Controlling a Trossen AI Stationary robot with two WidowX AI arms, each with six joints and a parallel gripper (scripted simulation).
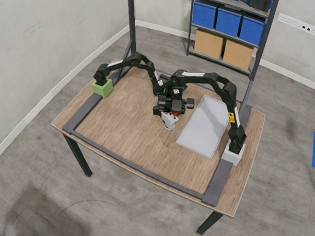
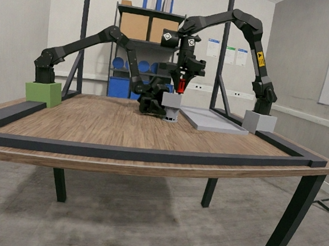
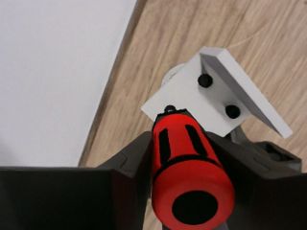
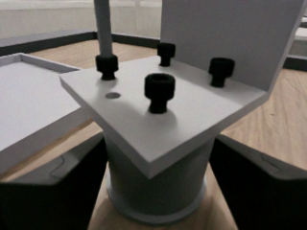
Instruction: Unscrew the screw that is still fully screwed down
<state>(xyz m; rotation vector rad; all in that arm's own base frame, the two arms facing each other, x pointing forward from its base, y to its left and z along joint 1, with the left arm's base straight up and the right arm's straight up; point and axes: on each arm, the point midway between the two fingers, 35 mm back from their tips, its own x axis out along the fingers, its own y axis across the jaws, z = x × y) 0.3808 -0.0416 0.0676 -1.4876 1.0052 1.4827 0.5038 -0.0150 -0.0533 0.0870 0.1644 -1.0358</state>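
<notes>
Now: the red screwdriver 3 cm below my left hand. Round my left hand: grey joint module: 1 cm ahead, 2 cm to the right, 12 cm below; then grey bracket: 1 cm ahead, 2 cm to the right, 8 cm below; then shallow grey tray: 12 cm behind, 17 cm to the left, 15 cm below.
My right gripper is now 20 mm short of the grey joint module and 20 mm to the right of it. Also, from my right hand: grey bracket 20 mm ahead, 20 mm to the left, 40 mm above; red screwdriver 10 mm ahead, 40 mm to the left, 90 mm above; shallow grey tray 100 mm behind, 210 mm to the left, 30 mm below.
</notes>
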